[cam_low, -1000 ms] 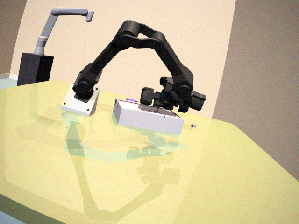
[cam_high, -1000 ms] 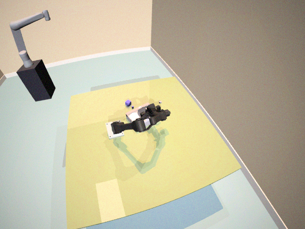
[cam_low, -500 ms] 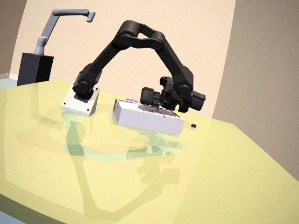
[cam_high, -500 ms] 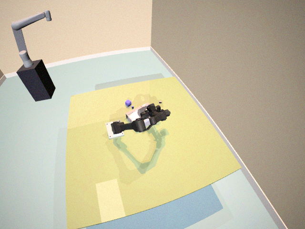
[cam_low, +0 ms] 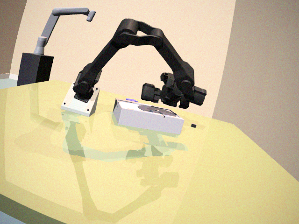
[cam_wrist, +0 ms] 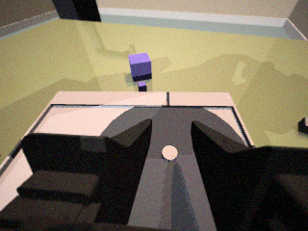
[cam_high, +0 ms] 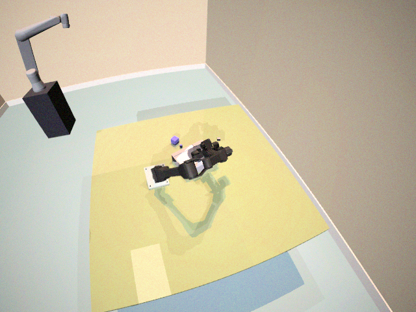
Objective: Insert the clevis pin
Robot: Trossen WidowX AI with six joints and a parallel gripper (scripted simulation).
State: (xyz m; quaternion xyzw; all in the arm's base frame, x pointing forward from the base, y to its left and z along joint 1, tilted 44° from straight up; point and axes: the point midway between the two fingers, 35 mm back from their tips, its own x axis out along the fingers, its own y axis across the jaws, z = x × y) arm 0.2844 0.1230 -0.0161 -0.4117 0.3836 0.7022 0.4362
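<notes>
Now: gripper tip 4 cm above the aluminium disc and 1 cm to the left of it. Round my gripper tip: purple cube: 18 cm to the left, 14 cm behind, 7 cm below; rimmed steel tray: 5 cm below, 3 cm behind, 2 cm to the right; steel clevis pin: 6 cm below, 1 cm to the right.
</notes>
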